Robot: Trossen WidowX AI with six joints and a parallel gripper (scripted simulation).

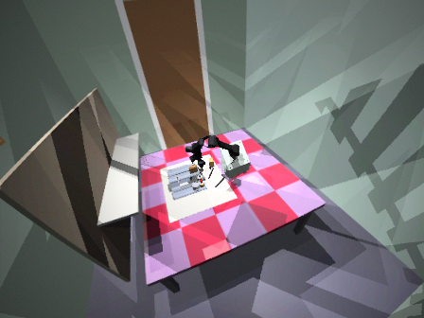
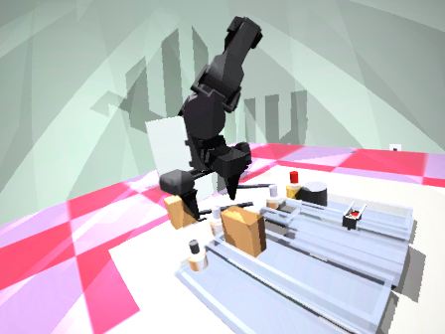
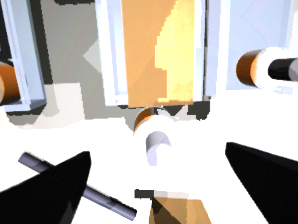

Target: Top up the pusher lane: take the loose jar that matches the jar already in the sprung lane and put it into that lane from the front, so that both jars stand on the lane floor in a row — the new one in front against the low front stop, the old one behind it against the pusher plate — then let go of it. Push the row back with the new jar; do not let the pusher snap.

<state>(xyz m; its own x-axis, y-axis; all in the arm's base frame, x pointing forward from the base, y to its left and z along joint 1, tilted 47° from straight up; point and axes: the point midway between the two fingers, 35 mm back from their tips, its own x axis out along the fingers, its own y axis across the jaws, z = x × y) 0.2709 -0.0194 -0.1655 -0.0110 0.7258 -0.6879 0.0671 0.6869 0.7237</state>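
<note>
My gripper tip is now 160 mm short of the pusher plate, 80 mm to the right of it and 10 mm above it.
</note>
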